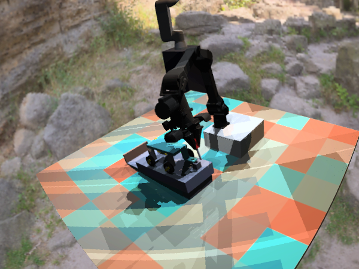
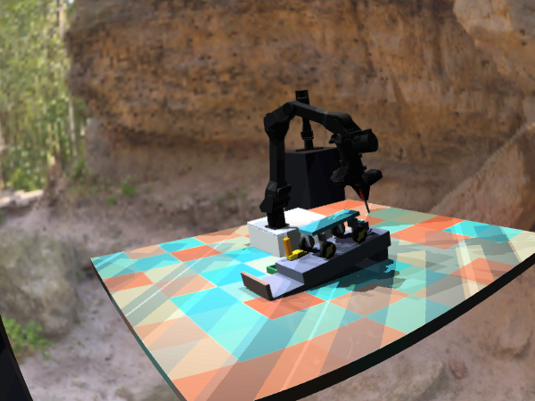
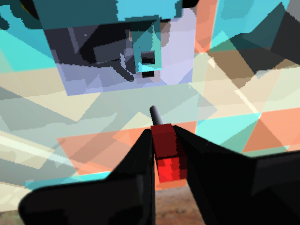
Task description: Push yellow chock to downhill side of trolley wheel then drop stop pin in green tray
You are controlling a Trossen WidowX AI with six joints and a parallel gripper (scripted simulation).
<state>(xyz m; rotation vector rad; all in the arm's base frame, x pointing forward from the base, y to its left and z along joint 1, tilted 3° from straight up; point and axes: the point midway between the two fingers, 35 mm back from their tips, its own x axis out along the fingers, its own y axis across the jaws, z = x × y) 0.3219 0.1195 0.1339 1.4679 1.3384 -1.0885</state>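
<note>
The green tray is 11 cm behind my gripper tip, 23 cm to the right of it and 19 cm below it. Round my gripper tip: trolley 1 cm ahead, 15 cm to the right, 7 cm below; ramp 1 cm ahead, 14 cm to the right, 13 cm below; red-headed stop pin right at my gripper tip.
</note>
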